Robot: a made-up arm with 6 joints.
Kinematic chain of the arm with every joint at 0, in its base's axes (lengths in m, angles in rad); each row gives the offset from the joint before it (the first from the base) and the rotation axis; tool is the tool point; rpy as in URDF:
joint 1: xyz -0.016 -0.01 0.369 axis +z
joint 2: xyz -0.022 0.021 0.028 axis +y
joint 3: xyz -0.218 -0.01 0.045 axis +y
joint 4: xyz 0.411 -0.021 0.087 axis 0.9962 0 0.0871
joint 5: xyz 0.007 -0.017 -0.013 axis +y
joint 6: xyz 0.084 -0.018 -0.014 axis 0.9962 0 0.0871
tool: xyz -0.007 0.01 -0.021 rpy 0 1.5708 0
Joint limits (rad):
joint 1: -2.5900..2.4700
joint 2: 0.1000..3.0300
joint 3: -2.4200..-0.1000
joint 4: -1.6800..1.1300
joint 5: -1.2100..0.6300
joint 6: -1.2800..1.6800
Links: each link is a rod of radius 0.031 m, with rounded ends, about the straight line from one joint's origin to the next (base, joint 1, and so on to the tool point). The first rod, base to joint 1, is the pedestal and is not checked.
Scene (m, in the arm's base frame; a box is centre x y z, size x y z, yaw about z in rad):
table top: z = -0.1
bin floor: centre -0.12 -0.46 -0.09 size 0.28 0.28 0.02 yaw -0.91
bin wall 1: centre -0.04 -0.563 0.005 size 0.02 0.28 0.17 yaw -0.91
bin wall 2: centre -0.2 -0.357 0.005 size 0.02 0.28 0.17 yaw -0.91
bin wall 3: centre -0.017 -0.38 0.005 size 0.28 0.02 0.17 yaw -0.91
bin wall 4: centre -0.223 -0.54 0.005 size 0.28 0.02 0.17 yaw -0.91
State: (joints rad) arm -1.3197 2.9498 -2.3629 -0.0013 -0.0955 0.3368
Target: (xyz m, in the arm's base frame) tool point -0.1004 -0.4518 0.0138
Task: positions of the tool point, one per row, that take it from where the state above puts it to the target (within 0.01 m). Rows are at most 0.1 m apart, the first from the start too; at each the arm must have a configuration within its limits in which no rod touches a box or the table.
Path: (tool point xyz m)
1: 0.0510 -0.6180 0.1699
2: -0.0091 -0.5777 0.1818
3: -0.0606 -0.5212 0.1956
4: -0.1004 -0.4518 0.2103
5: -0.1018 -0.4622 0.1475
6: -0.1018 -0.4624 0.0813
7: -0.1004 -0.4518 0.0138

